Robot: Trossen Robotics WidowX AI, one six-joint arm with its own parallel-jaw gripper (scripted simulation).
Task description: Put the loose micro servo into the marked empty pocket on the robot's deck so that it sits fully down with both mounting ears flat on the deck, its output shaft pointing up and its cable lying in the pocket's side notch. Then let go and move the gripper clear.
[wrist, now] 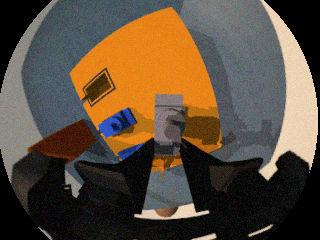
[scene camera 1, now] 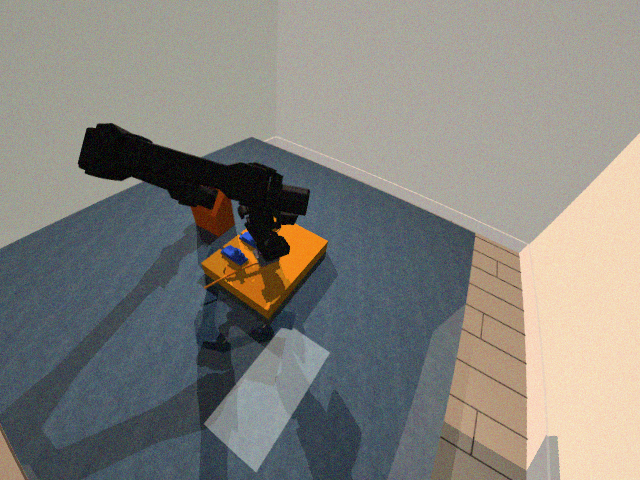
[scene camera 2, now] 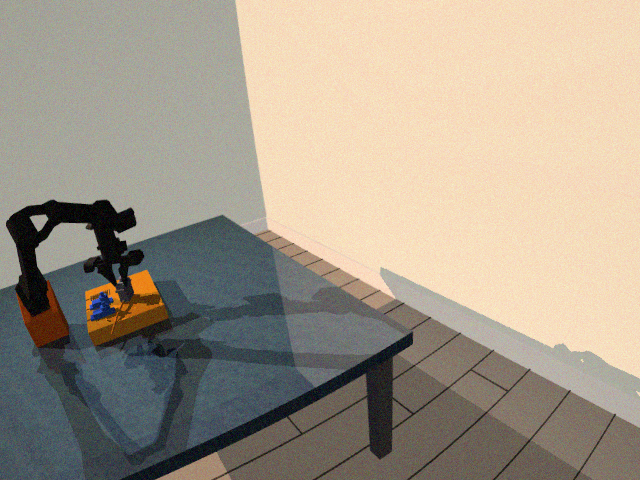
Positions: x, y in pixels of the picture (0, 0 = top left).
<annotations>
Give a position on an orange deck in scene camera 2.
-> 146, 307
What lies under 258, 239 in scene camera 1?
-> The gripper.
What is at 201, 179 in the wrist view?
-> The gripper.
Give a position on an orange deck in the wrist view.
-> At 155, 54
</annotations>
